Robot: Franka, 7 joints.
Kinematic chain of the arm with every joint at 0, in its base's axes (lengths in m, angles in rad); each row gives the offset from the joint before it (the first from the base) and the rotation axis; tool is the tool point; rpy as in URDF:
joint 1: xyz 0 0 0.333 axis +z
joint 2: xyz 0 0 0 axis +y
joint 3: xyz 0 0 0.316 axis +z
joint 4: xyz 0.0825 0 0 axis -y
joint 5: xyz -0.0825 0 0.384 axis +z
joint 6: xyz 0 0 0 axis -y
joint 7: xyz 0.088 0 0 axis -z
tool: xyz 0 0 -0.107 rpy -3.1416 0 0
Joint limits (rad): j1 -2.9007..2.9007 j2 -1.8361..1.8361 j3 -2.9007..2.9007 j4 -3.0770..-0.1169 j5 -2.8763..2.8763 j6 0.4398..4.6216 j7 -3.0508..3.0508
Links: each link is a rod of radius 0.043 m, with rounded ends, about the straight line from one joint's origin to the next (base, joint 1, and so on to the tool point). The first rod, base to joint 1, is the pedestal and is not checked.
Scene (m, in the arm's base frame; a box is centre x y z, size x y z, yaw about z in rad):
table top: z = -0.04
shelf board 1: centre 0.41 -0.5 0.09 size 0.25 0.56 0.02 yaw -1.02
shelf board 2: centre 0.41 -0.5 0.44 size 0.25 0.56 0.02 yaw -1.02
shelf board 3: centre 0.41 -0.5 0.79 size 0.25 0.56 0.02 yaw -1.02
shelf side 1: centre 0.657 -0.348 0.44 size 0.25 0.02 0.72 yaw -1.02
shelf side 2: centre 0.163 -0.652 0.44 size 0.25 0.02 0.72 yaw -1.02
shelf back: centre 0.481 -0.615 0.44 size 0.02 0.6 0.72 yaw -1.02
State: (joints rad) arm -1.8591 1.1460 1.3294 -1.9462 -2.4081 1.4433 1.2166
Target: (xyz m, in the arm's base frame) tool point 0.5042 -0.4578 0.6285
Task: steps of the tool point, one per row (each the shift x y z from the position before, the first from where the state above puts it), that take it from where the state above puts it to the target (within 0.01 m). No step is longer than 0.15 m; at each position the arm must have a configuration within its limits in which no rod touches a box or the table.
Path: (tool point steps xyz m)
1: -0.0340 0.0707 0.0077
2: -0.0446 0.0743 0.0007
3: -0.0561 0.0743 -0.0084
4: 0.0677 -0.0029 0.1069
5: 0.0365 0.0147 0.1248
6: -0.0029 0.0242 0.1314
7: 0.0635 -0.0748 -0.0089
8: 0.0446 -0.0718 -0.0063
9: 0.0206 -0.0630 0.0152

